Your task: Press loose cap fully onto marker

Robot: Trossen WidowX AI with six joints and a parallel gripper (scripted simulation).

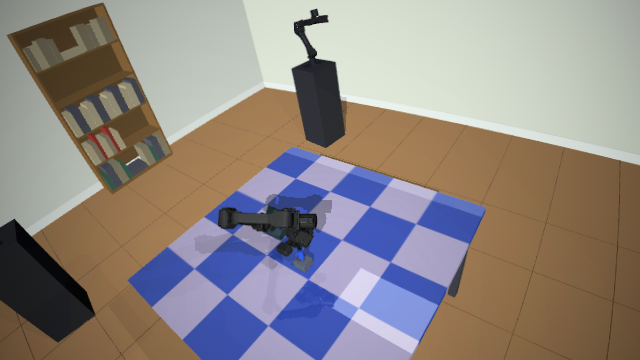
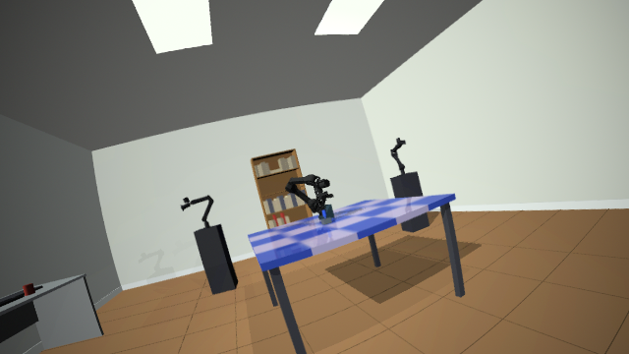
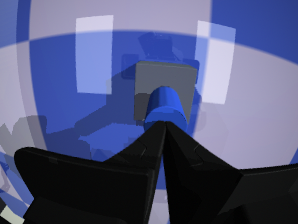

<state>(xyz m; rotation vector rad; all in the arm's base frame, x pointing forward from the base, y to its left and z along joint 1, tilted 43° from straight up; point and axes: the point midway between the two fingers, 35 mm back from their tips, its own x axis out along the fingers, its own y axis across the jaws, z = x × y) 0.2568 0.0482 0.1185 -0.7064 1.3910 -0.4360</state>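
Right now the blue marker cap is 2 cm below my gripper tip.
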